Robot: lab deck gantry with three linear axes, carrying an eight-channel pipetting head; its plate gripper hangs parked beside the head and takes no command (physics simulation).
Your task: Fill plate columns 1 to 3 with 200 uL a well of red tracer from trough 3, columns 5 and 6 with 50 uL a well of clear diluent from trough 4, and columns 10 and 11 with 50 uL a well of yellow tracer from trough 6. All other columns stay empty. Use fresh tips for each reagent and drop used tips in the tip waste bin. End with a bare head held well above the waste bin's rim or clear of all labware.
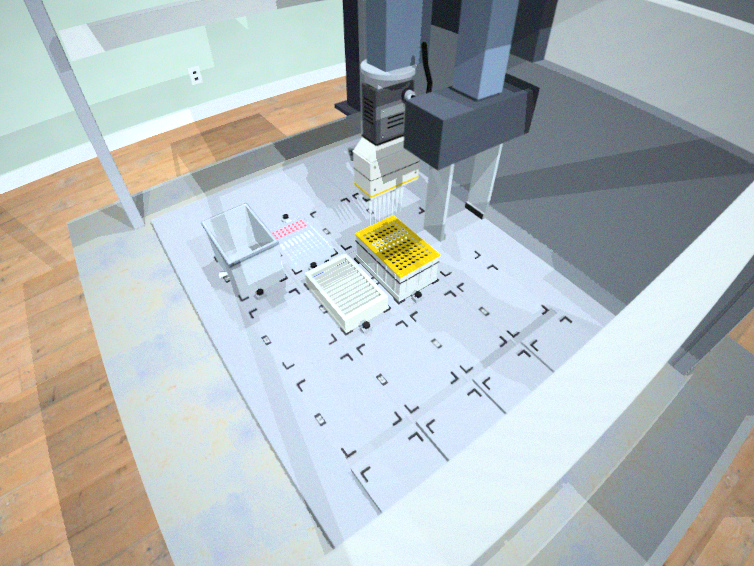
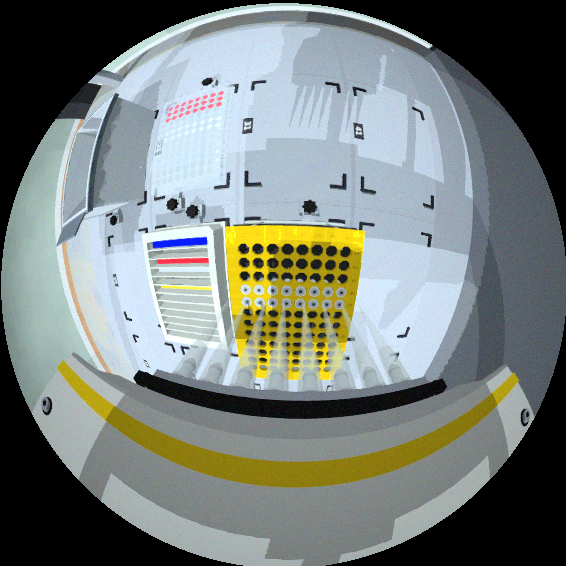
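Observation:
The pipetting head (image 1: 387,167) (image 2: 295,448) carries a row of long clear tips (image 1: 384,205) (image 2: 279,348), over the back part of the yellow-topped tip rack (image 1: 420,281) (image 2: 231,263). Two rows of tips (image 2: 293,297) show in that rack, with dark holes on both sides. The plate (image 1: 310,244) (image 2: 182,183) has three red columns (image 1: 289,229) (image 2: 195,106) at its far end; clear liquid cannot be told. The trough rack (image 1: 367,311) (image 2: 219,274) shows blue (image 2: 180,242), red (image 2: 182,260) and yellow (image 2: 185,287) liquid. The parked gripper (image 1: 456,223) is open and empty.
The grey waste bin (image 1: 258,268) (image 2: 76,174) stands left of the plate, its rim higher than the plate. Small black knobs (image 1: 260,292) (image 2: 309,205) stand by the labware. A pale frame post (image 1: 85,115) rises at the back left.

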